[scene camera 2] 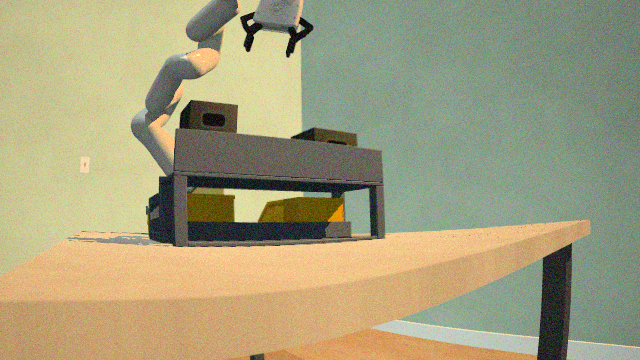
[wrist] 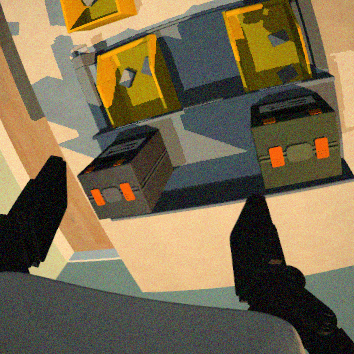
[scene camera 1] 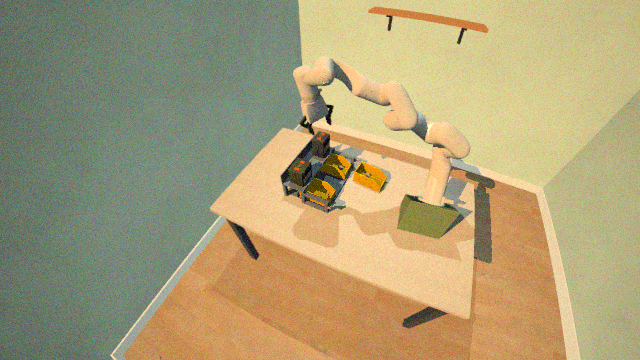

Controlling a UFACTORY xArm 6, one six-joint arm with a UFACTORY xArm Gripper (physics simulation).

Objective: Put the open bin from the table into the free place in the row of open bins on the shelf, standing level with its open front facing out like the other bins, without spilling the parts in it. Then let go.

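Frame: origin at the arm's base, x back, y right, z up, level; centimetres.
Where they show: gripper, fingertip midpoint: [scene camera 2: 267,52] [wrist: 152,199] [scene camera 1: 321,128]; arm's base, origin of the base link: [scene camera 1: 431,202].
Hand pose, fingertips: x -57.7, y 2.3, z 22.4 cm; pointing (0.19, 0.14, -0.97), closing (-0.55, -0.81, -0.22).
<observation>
Each offset is from my fingertips to the centre of the thing. "pt": to the spot under its first point.
The loose yellow open bin {pt dx +24.4, dy +16.9, dz -39.2 cm} [scene camera 1: 370,177] [wrist: 128,7] stands on the table in front of the grey shelf [scene camera 1: 316,203] [scene camera 2: 277,160] [wrist: 215,112], with a grey part visible inside. In the wrist view it is cut off by the top edge. On the lower level, one yellow bin {pt dx +2.6, dy +16.6, dz -38.5 cm} [scene camera 1: 336,166] [scene camera 2: 211,208] [wrist: 135,95] and another yellow bin {pt dx +1.3, dy -4.6, dz -38.5 cm} [scene camera 1: 320,190] [scene camera 2: 312,210] [wrist: 272,50] stand apart, with the free place between them. Both hold grey parts. My gripper [scene camera 1: 320,127] [scene camera 2: 268,52] [wrist: 152,199] is open and empty, high above the back of the shelf, away from the loose bin.
Two dark cases with orange latches stand on the upper level: one case {dx -7.0, dy +15.2, dz -23.1 cm} [scene camera 1: 321,145] [scene camera 2: 215,117] [wrist: 125,175] near the pale wall, the other case {dx -8.5, dy -7.9, dz -24.4 cm} [scene camera 1: 300,172] [scene camera 2: 335,137] [wrist: 300,145] farther along. An olive block [scene camera 1: 429,220] is at the arm's base. A wall board [scene camera 1: 430,19] hangs behind.
</observation>
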